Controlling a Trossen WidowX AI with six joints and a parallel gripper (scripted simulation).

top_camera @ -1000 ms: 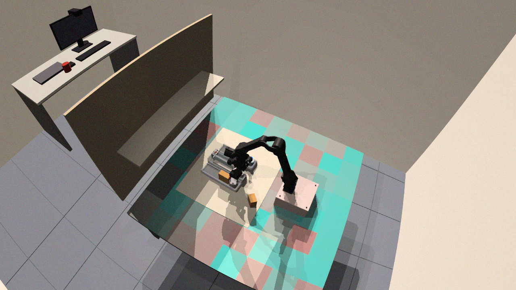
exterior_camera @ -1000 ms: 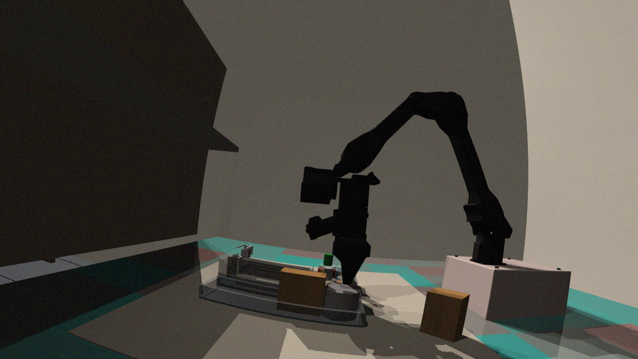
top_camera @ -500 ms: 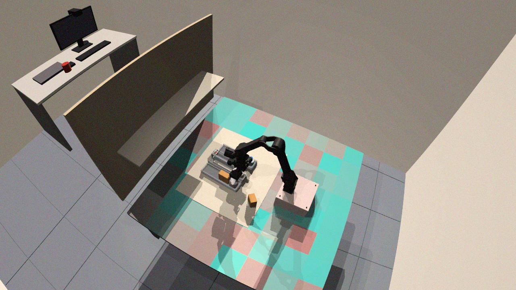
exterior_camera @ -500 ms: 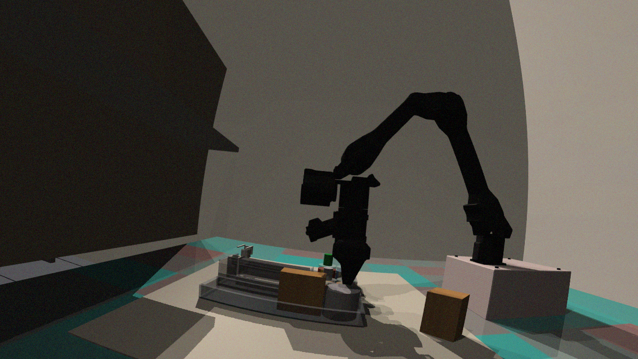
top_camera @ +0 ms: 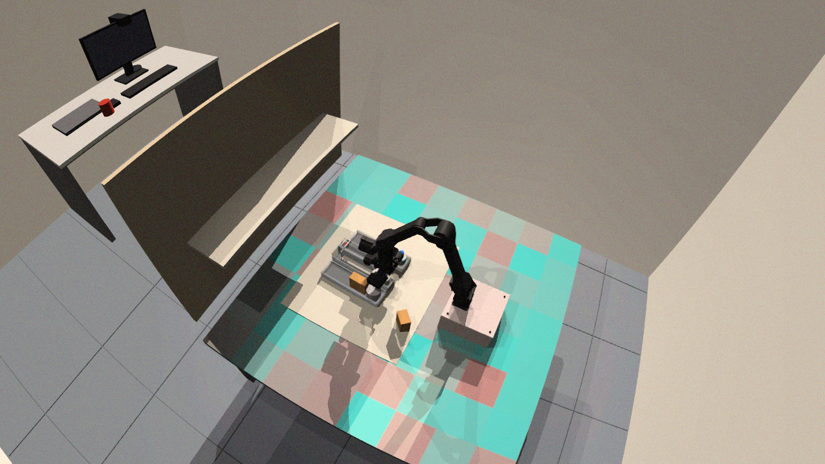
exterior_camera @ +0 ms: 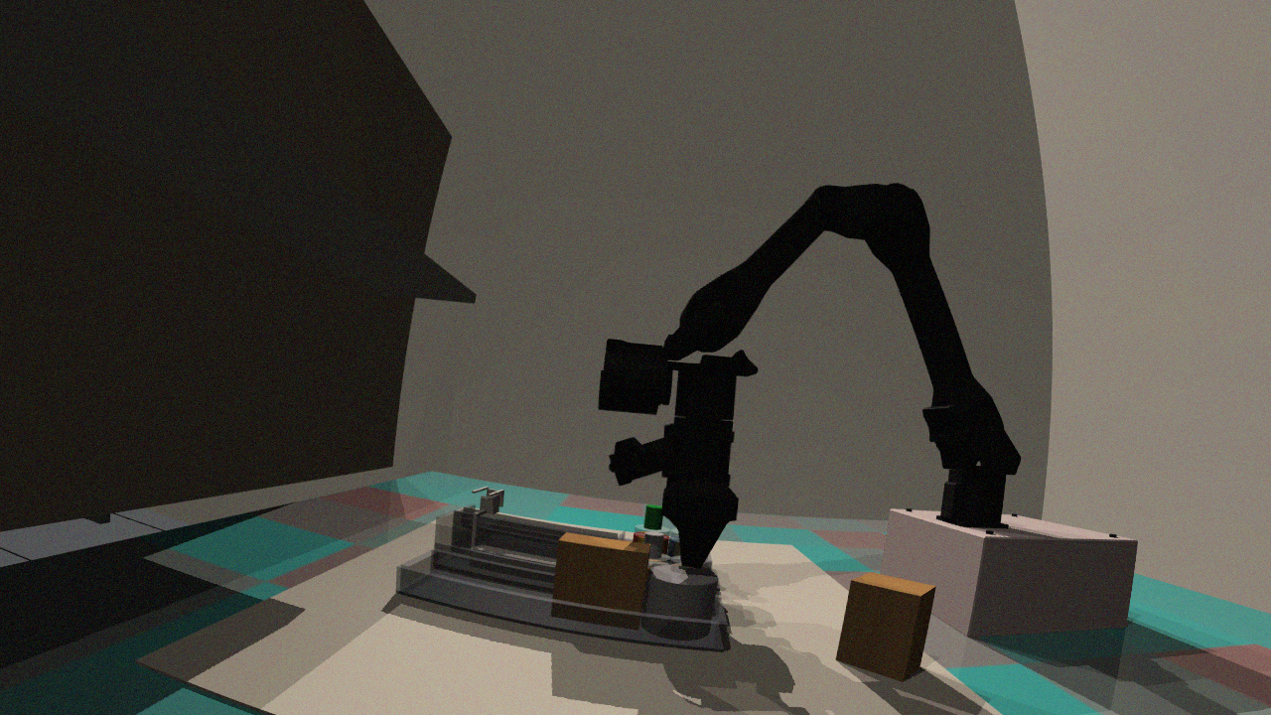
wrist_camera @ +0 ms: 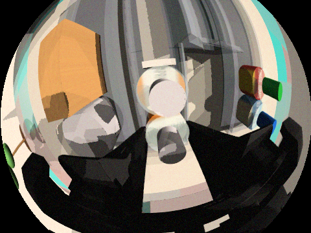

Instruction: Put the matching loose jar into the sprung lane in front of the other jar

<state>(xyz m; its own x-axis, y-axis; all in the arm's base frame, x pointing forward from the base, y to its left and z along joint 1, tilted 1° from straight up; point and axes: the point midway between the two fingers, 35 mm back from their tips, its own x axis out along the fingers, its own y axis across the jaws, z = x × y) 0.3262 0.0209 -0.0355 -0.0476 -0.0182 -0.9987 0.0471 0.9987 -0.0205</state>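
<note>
The grey cylinder is 10 mm ahead of my gripper tip and 80 mm to the left of it. From my gripper tip the other things lie so: orange box 80 mm ahead, 70 mm to the left, 10 mm above; grey lane rack 140 mm ahead, 30 mm to the right, 10 mm below.
</note>
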